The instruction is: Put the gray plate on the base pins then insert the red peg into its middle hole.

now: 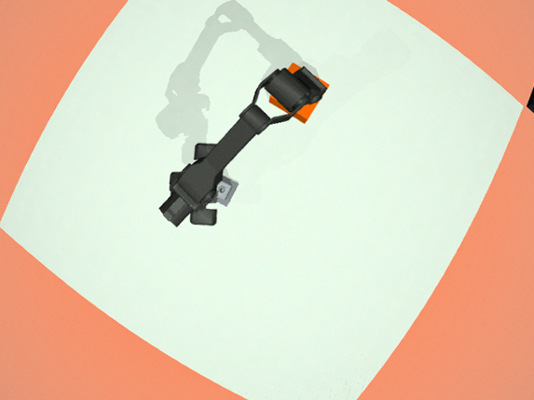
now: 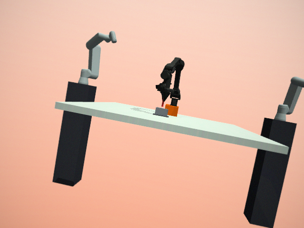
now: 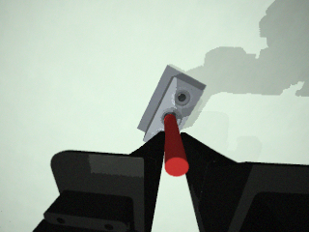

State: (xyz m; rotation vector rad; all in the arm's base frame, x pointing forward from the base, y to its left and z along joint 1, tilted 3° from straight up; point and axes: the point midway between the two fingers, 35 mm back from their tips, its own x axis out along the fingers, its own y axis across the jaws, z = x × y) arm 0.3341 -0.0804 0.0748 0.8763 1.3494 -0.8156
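Now: gripper tip 6 cm above the gray plate. Also, from my gripper tip: red peg (right at my gripper tip).
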